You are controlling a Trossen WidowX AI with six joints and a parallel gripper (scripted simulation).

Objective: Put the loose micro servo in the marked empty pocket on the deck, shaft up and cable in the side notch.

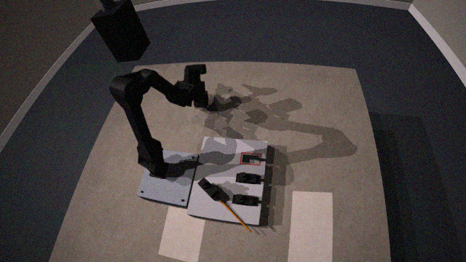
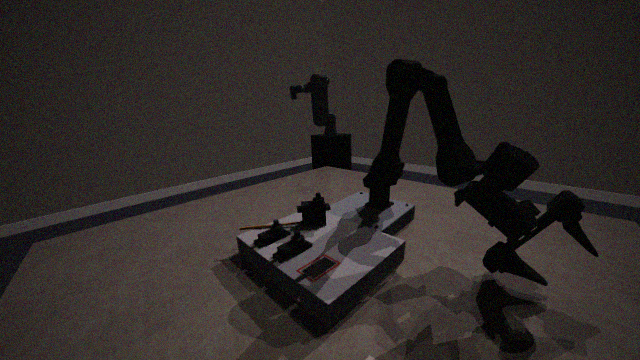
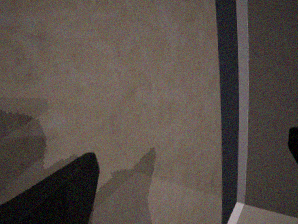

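Right now the deck is 140 mm ahead of my gripper tip, 430 mm to the right of it and 40 mm below it.
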